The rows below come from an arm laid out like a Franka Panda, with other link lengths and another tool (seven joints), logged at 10 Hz.
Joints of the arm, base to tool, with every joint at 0 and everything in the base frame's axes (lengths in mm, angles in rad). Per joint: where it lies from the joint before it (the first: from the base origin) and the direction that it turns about. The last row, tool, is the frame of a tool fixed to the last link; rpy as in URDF.
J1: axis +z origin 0 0 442.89
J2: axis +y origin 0 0 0
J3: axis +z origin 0 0 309.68
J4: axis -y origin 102.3 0 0
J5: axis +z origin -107.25 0 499.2
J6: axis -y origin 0 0 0
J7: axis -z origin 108.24 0 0
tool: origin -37 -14 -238.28 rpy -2.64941 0 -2.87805
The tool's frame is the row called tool.
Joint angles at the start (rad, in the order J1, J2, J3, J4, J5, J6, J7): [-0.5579, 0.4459, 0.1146, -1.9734, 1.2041, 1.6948, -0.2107]
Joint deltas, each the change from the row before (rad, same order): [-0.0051, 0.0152, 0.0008, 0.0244, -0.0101, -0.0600, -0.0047]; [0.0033, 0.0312, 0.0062, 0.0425, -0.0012, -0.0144, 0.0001]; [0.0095, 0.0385, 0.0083, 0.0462, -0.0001, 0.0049, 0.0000]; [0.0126, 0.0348, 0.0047, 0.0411, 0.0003, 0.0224, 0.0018]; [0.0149, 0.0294, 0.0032, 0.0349, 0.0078, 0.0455, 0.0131]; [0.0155, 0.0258, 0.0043, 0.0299, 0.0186, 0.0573, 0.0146]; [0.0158, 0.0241, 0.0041, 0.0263, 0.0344, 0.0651, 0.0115]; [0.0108, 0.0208, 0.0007, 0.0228, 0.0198, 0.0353, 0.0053]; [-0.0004, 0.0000, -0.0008, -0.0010, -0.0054, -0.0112, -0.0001]
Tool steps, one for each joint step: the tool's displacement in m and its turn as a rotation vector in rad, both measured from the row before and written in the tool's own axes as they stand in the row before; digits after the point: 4 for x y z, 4 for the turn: [0.0062, 0.0055, -0.0037, -0.0213, 0.0382, -0.0356]; [-0.0078, 0.0067, 0.0014, -0.0073, 0.0088, -0.0206]; [-0.0121, 0.0058, 0.0072, 0.0006, 0.0012, -0.0154]; [-0.0143, 0.0028, 0.0077, 0.0095, -0.0111, -0.0045]; [-0.0177, 0.0023, 0.0074, 0.0143, -0.0254, 0.0177]; [-0.0190, 0.0042, 0.0077, 0.0091, -0.0353, 0.0278]; [-0.0202, 0.0059, 0.0075, -0.0022, -0.0453, 0.0366]; [-0.0126, 0.0031, 0.0055, -0.0025, -0.0251, 0.0197]; [0.0028, -0.0006, 0.0005, 0.0003, 0.0101, -0.0057]
